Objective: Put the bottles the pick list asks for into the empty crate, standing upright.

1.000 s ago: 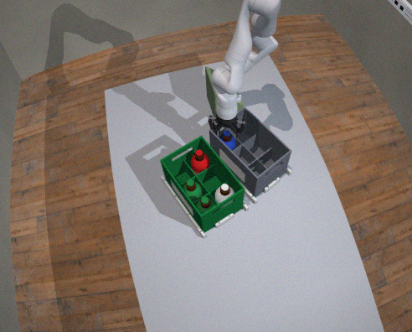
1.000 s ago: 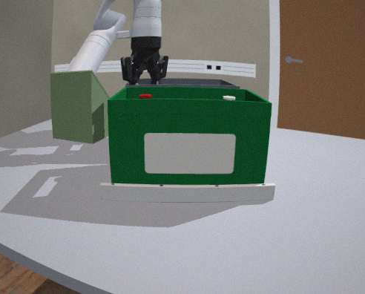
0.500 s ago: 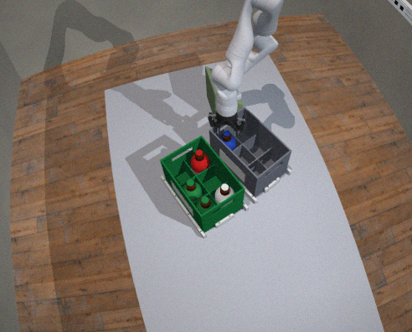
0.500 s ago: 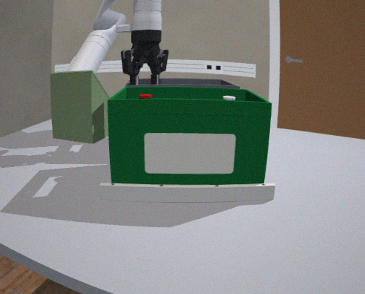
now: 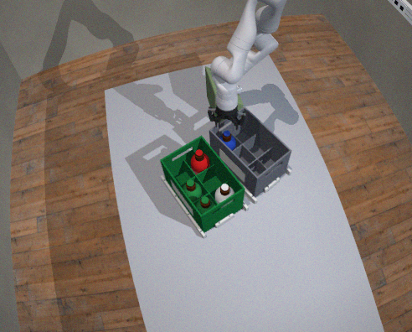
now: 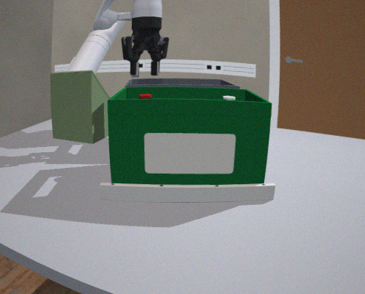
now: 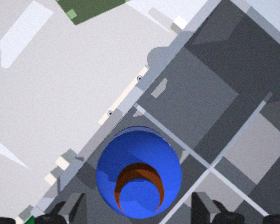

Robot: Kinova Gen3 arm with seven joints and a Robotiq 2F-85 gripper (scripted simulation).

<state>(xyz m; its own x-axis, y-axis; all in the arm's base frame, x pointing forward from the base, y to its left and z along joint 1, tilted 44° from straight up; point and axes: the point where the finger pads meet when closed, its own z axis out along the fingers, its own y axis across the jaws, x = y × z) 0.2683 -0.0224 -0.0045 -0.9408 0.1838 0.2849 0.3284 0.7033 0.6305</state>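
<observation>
My hand is 230 mm short of the white-label bottle, 120 mm above it and 50 mm to the left of it. Round my hand: grey crate: 120 mm below, 80 mm to the left, 60 mm ahead; then blue-label bottle: 120 mm below; then red-label bottle: 120 mm to the right, 120 mm below, 70 mm ahead.
</observation>
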